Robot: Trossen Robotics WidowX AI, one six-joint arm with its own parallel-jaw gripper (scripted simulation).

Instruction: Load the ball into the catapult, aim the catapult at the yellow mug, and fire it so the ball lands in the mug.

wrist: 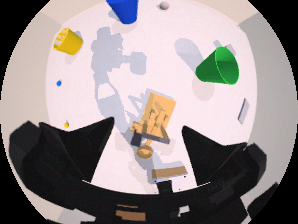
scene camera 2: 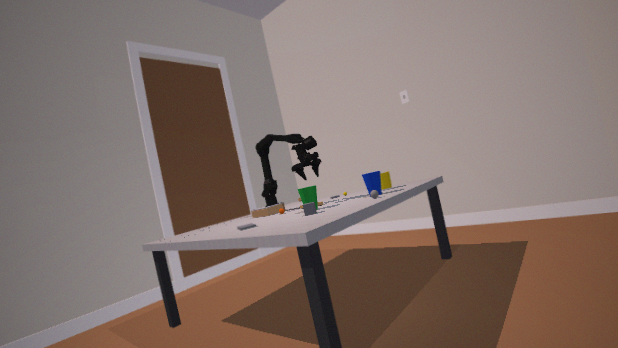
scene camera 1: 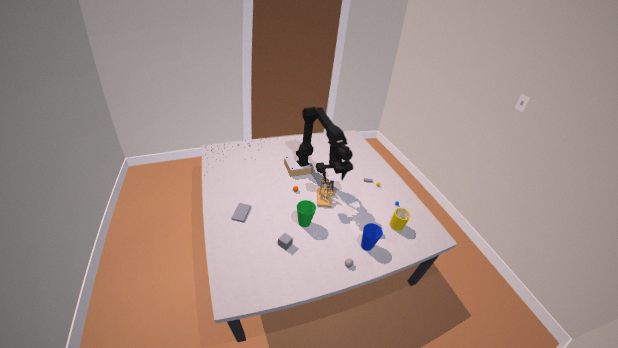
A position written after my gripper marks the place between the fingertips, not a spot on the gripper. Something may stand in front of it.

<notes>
My gripper (wrist: pixel 149 125) is open, with nothing in its grasp. I also see a green mug (wrist: pixel 220 66).
</notes>
